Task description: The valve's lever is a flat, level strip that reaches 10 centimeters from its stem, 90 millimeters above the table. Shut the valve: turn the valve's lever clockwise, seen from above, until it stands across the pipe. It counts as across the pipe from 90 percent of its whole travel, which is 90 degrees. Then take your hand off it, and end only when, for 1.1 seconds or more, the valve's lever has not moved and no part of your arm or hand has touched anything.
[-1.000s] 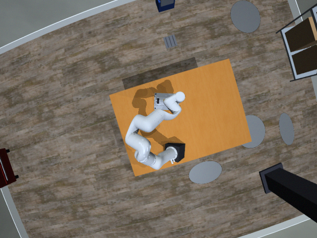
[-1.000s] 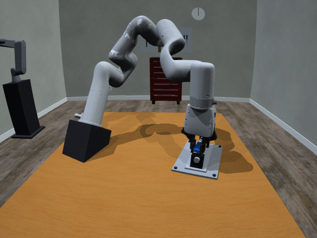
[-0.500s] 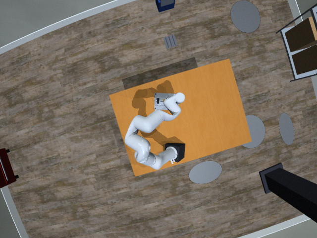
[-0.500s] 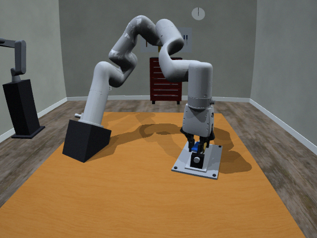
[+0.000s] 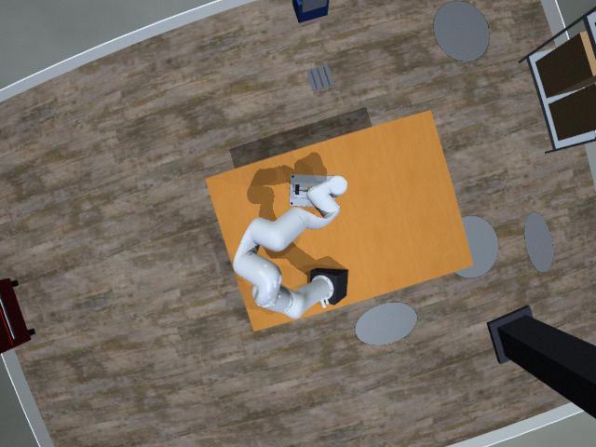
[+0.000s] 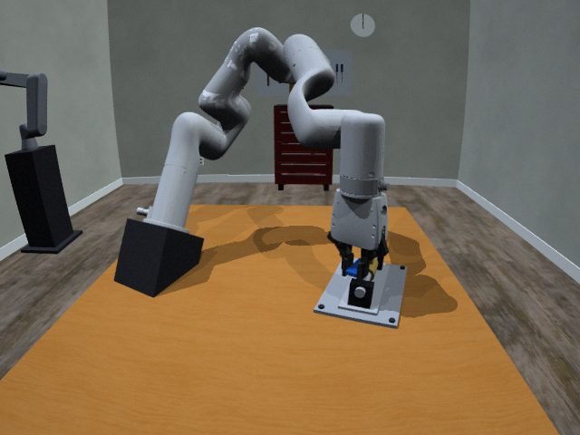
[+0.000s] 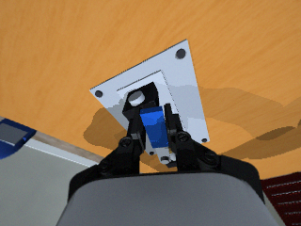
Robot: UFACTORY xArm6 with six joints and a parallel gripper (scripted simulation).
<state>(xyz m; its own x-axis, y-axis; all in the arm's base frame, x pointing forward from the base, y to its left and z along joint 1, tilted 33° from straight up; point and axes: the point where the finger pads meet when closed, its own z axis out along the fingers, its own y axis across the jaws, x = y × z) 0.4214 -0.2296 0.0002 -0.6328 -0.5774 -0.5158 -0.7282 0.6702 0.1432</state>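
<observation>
The lever lies 40 mm to the left of my hand, 30 mm ahead of it and 10 mm below it. Also, from my hand: baseplate (90 mm below, 60 mm to the left, 50 mm ahead).
</observation>
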